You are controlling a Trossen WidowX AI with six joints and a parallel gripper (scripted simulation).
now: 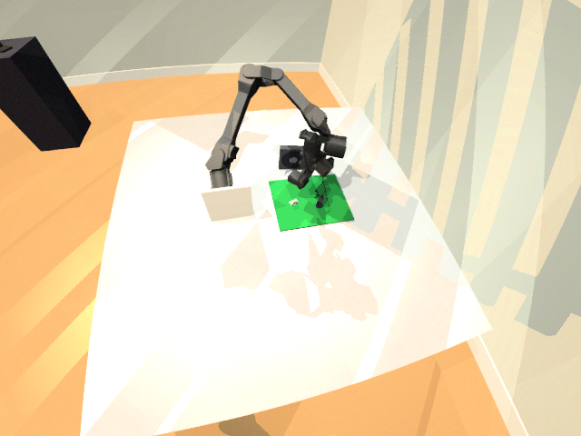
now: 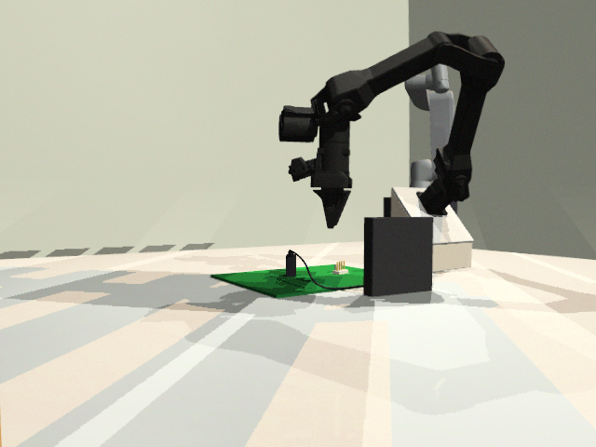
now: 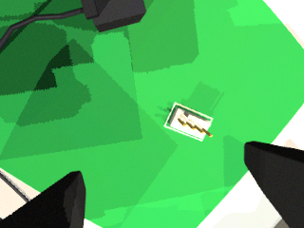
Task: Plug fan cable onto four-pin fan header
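Right now the black plug is 60 mm ahead of my gripper tip, 40 mm to the right of it and 70 mm below it. Also, from my gripper tip: black fan (10 mm behind, 160 mm to the left, 40 mm below); four-pin header (30 mm behind, 20 mm to the right, 100 mm below).
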